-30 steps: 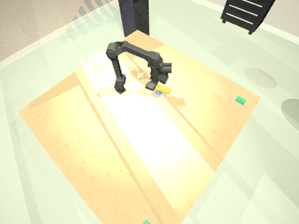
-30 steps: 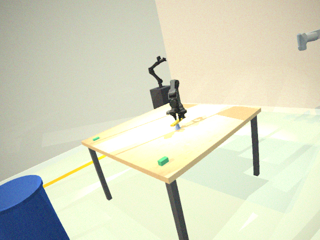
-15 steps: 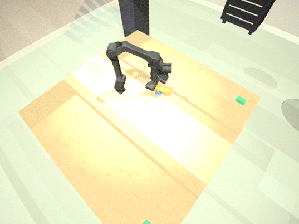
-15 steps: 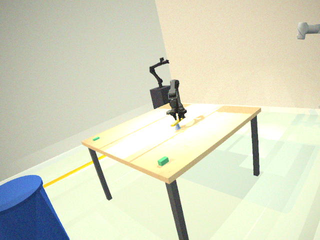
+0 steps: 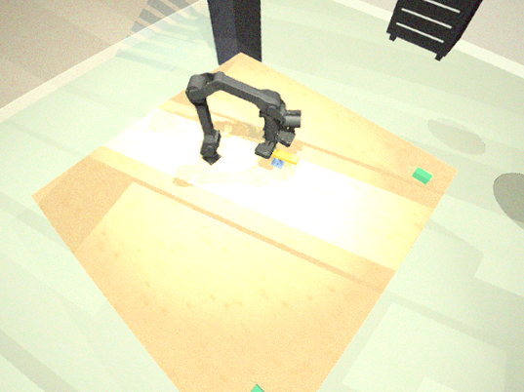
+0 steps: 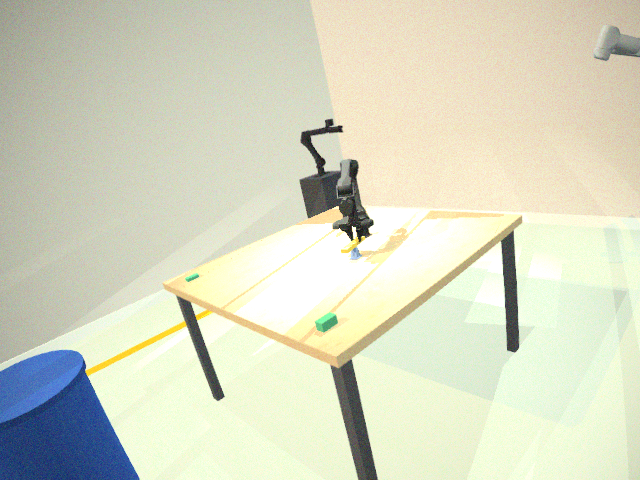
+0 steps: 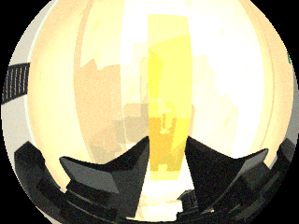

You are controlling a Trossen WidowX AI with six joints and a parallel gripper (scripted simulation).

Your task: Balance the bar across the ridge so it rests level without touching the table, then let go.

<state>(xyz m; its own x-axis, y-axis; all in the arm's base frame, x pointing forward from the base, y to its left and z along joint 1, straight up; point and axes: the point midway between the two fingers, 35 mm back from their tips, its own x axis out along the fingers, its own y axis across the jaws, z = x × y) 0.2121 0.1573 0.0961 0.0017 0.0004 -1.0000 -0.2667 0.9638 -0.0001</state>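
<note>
My gripper tip is now 30 mm short of the yellow bar and 10 mm to the right of it.
</note>
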